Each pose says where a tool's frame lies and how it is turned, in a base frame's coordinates. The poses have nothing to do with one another.
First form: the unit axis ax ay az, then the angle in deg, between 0 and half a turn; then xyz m.
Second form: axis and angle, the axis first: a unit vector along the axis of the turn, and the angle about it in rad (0 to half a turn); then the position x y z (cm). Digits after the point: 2 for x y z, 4 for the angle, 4 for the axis.
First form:
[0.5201, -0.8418, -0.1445, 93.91, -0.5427, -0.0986, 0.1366]
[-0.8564, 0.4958, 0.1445, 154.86, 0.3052, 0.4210, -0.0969]
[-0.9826, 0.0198, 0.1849, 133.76, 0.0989, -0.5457, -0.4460]
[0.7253, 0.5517, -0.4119, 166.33, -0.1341, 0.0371, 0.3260]
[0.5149, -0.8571, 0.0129, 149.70, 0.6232, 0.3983, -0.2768]
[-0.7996, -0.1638, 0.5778, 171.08, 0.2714, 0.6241, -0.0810]
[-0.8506, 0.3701, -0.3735, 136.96, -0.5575, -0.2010, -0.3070]
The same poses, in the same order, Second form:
[0.5201, -0.8418, -0.1445, 1.6390, -54.27, -9.86, 13.66]
[-0.8563, 0.4958, 0.1445, 2.7028, 30.52, 42.10, -9.69]
[-0.9826, 0.0198, 0.1849, 2.3346, 9.89, -54.57, -44.60]
[0.7253, 0.5517, -0.4119, 2.9030, -13.41, 3.71, 32.60]
[0.5149, -0.8571, 0.0129, 2.6128, 62.32, 39.83, -27.68]
[-0.7996, -0.1638, 0.5778, 2.9859, 27.14, 62.41, -8.10]
[-0.8506, 0.3701, -0.3735, 2.3904, -55.75, -20.10, -30.70]

